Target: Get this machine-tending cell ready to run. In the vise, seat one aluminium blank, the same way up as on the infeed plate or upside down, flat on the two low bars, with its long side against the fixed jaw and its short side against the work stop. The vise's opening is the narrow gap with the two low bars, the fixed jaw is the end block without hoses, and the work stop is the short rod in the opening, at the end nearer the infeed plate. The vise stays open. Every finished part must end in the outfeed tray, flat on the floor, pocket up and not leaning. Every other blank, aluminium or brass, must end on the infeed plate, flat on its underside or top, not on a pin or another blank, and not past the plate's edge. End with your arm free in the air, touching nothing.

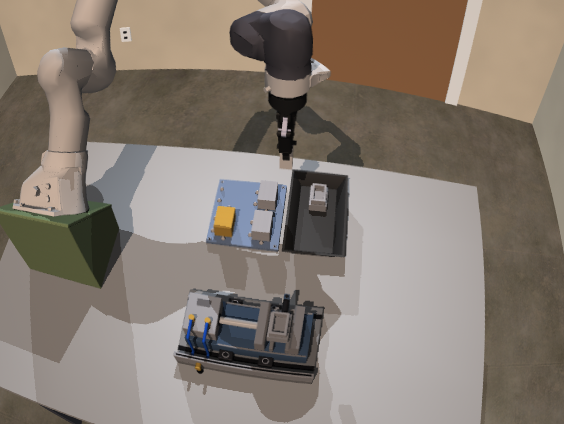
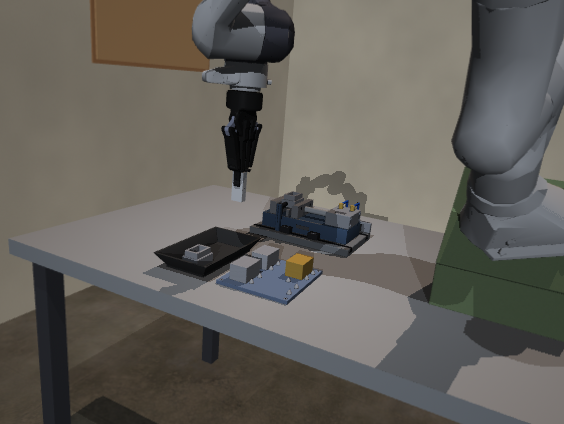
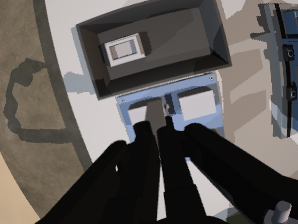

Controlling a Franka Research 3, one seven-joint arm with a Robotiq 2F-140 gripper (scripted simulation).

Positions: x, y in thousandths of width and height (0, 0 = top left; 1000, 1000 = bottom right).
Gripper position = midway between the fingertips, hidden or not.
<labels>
my gripper: image 1 508, 393; image 2 423, 473; image 3 529, 507
</labels>
